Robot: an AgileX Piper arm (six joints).
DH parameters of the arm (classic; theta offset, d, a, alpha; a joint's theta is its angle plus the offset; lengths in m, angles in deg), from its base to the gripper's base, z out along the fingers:
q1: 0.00 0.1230 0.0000 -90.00
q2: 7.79 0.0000 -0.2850 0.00
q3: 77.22 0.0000 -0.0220 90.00
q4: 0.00 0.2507 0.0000 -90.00
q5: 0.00 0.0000 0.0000 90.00
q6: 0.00 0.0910 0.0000 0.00
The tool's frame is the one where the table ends.
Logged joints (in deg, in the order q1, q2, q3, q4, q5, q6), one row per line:
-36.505 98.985 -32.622 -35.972 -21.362 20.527
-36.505 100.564 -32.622 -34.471 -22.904 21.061
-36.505 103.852 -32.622 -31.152 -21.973 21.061
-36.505 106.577 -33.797 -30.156 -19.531 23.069
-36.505 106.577 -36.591 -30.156 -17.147 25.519
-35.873 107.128 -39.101 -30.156 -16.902 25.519
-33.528 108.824 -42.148 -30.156 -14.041 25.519
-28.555 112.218 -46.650 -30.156 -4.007 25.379
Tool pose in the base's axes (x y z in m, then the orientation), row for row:
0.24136 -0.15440 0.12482 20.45 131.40 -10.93
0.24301 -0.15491 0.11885 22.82 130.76 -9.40
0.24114 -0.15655 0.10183 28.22 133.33 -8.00
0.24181 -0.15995 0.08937 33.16 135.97 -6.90
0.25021 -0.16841 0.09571 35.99 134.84 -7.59
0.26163 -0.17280 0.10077 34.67 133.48 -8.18
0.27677 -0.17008 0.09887 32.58 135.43 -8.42
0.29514 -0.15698 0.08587 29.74 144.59 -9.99
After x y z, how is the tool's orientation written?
As a rotation vector, in degrees.
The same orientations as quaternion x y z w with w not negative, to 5 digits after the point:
0.14078 0.90457 -0.07524 0.39530
0.15731 0.90138 -0.06480 0.39820
0.19201 0.90718 -0.05443 0.37041
0.22246 0.91219 -0.04629 0.34099
0.24179 0.90590 -0.05099 0.34393
0.23441 0.90247 -0.05531 0.35713
0.21907 0.91065 -0.05662 0.34572
0.19320 0.93930 -0.06490 0.27602

